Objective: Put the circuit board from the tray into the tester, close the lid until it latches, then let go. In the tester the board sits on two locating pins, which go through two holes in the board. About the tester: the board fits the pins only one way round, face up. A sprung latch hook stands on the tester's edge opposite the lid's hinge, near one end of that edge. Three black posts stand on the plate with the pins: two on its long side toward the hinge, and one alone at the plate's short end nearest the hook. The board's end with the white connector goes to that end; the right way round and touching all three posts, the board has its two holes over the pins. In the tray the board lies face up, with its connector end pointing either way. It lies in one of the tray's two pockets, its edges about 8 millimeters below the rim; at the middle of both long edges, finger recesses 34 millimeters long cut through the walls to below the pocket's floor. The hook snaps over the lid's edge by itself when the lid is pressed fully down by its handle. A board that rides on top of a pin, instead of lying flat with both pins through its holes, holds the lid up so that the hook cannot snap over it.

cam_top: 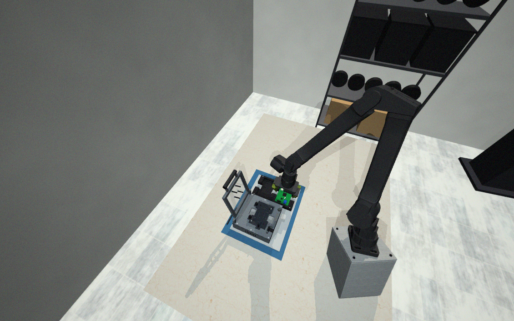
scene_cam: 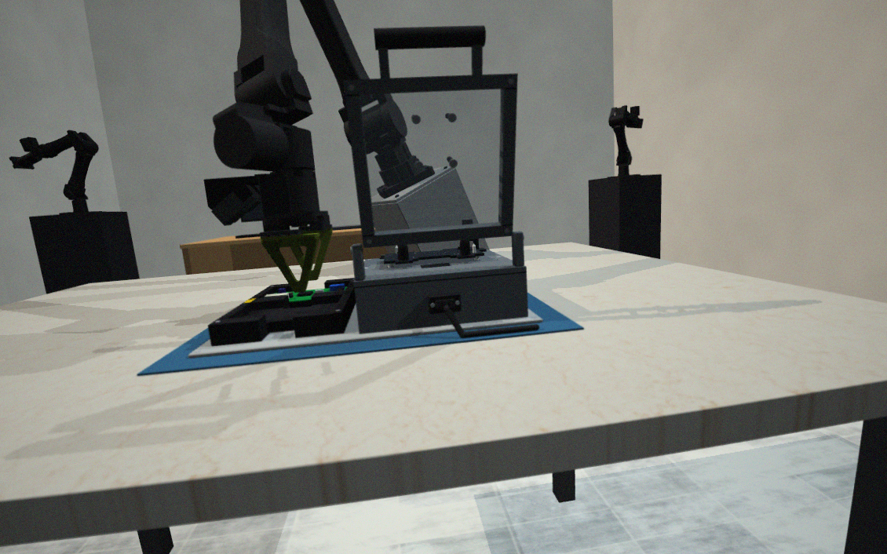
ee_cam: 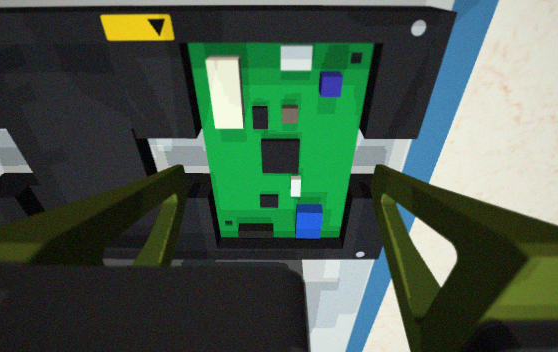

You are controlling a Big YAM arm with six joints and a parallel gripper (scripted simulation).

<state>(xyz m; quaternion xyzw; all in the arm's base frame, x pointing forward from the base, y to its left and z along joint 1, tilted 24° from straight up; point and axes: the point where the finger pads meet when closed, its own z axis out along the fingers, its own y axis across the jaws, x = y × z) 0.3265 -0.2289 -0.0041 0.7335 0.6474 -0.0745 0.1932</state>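
Now: the green circuit board 2 cm below my hand. The rest, counted from my hand: latch hook: 3 cm ahead, 23 cm to the left, 5 cm above; then dark plate: 9 cm ahead, 16 cm to the left, 3 cm above; then clear lid: 21 cm ahead, 14 cm to the left, 14 cm above.
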